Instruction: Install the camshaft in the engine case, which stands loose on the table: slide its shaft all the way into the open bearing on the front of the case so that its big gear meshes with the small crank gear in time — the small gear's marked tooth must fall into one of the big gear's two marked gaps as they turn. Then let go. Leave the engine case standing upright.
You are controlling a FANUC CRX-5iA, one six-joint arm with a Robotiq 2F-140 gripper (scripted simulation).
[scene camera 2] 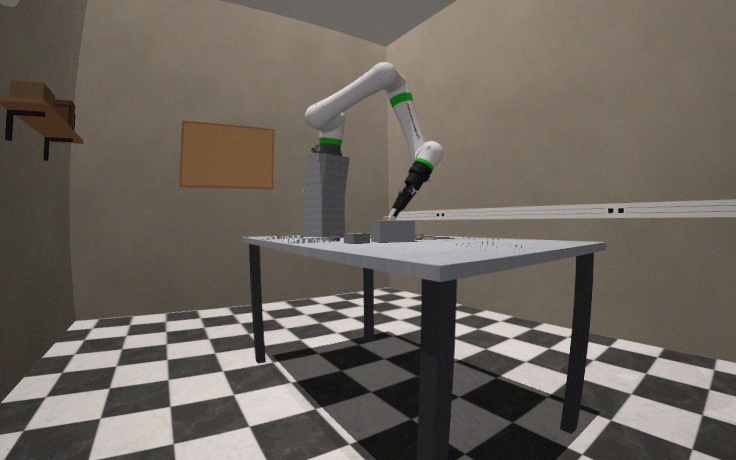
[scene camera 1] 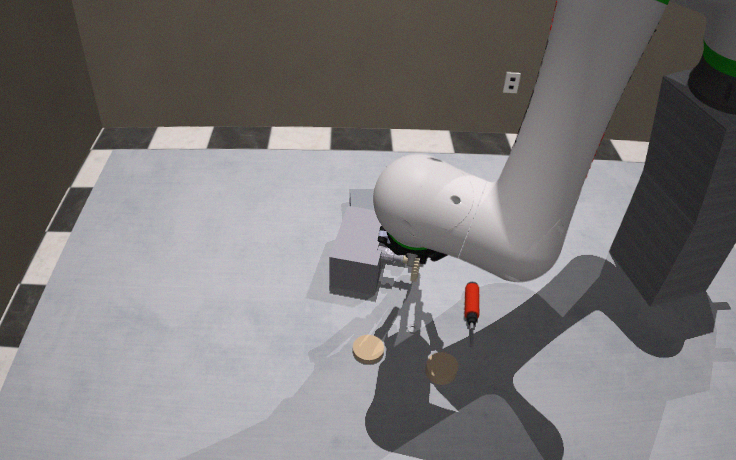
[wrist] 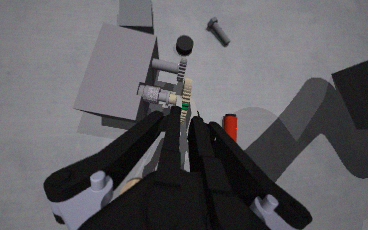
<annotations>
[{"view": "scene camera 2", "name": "grey engine case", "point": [381,231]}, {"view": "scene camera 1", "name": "tan disc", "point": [368,349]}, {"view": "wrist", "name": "my gripper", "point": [183,104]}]
</annotations>
